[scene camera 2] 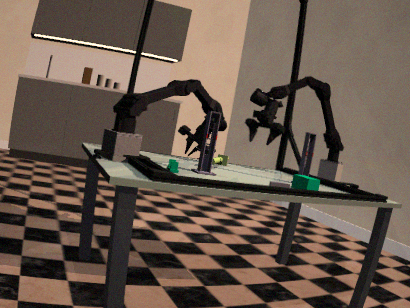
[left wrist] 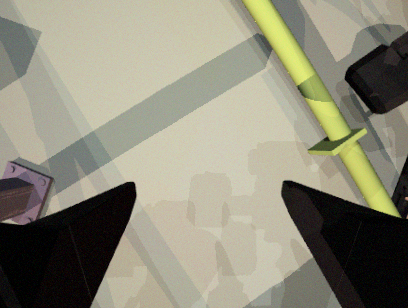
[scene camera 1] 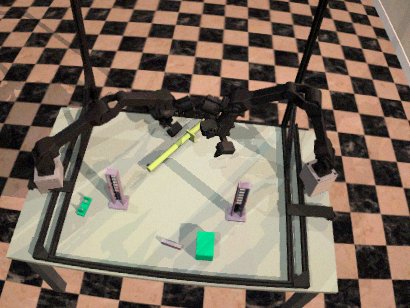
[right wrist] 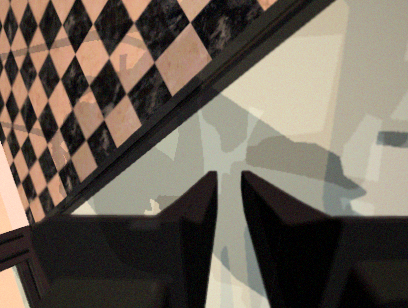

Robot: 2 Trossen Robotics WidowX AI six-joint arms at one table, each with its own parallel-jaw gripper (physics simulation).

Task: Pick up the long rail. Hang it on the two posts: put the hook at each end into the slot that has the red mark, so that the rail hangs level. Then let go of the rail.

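Pixels of known places: left gripper, fingertip midpoint: [scene camera 2: 258, 143] [left wrist: 209, 188] [scene camera 1: 211, 147]; right gripper, fingertip midpoint: [scene camera 2: 186, 154] [scene camera 1: 159, 120] [right wrist: 228, 178]; left arm's base, origin of the base link: [scene camera 2: 332, 161] [scene camera 1: 321, 168]; right arm's base, origin of the base link: [scene camera 2: 123, 132] [scene camera 1: 46, 168].
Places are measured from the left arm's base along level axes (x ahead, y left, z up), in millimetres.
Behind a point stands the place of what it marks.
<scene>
The long yellow-green rail [scene camera 1: 167, 154] @(z -74, x 518, y -328 mm) [scene camera 2: 218, 160] @(z -80, x 514, y -327 mm) [left wrist: 292, 52] @(z -72, x 496, y -345 mm) lies diagonally on the table; its far end is hidden by the left arm in scene camera 1. The left-hand purple post [scene camera 1: 118, 204] @(z -103, x 768, y -193 mm) [scene camera 2: 204, 172] @(z -104, x 783, y -185 mm) and right-hand post [scene camera 1: 236, 216] @(z -104, x 368, y 15 mm) [scene camera 2: 309, 150] [left wrist: 42, 187] @(z -104, x 371, y -28 mm) stand upright, both apart from the rail. Red marks show on the posts. My left gripper [scene camera 1: 217, 138] [scene camera 2: 261, 142] @(z 20, x 374, y -234 mm) [left wrist: 209, 188] @(z 20, x 374, y -234 mm) is open and empty, above the table beside the rail. My right gripper [scene camera 1: 173, 131] [scene camera 2: 191, 151] @(z -93, x 485, y -527 mm) [right wrist: 228, 178] @(z -93, x 485, y -527 mm) is nearly closed, with a narrow empty gap, near the rail's other side.
A green block [scene camera 1: 205, 245] @(z -59, x 534, y 95 mm) [scene camera 2: 305, 182] @(z -76, x 571, y 102 mm) and a thin pale bar [scene camera 1: 171, 244] @(z -91, x 638, y 36 mm) [scene camera 2: 280, 184] @(z -96, x 641, y 38 mm) lie near the front edge. A small green bracket [scene camera 1: 84, 206] @(z -100, x 896, y -228 mm) [scene camera 2: 173, 166] @(z -92, x 917, y -209 mm) lies left of the left-hand post. A black frame [scene camera 1: 175, 274] @(z -95, x 665, y 146 mm) borders the table. The arms are close together at the back.
</scene>
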